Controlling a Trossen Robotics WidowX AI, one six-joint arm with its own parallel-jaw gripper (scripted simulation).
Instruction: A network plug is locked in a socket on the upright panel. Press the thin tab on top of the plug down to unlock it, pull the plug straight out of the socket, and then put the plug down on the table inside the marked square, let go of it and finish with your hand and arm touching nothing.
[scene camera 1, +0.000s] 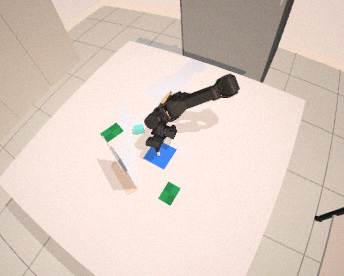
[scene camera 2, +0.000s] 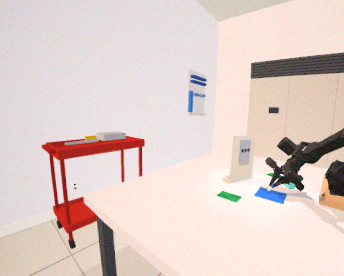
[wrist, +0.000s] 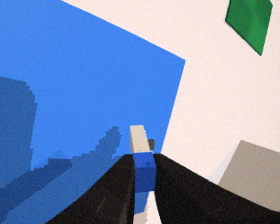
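There is my gripper (scene camera 2: 270, 186), which I also find in the wrist view (wrist: 142, 163). I can see a network plug (wrist: 141, 148) too, and a blue marked square (wrist: 80, 82) is there for me to see as well.
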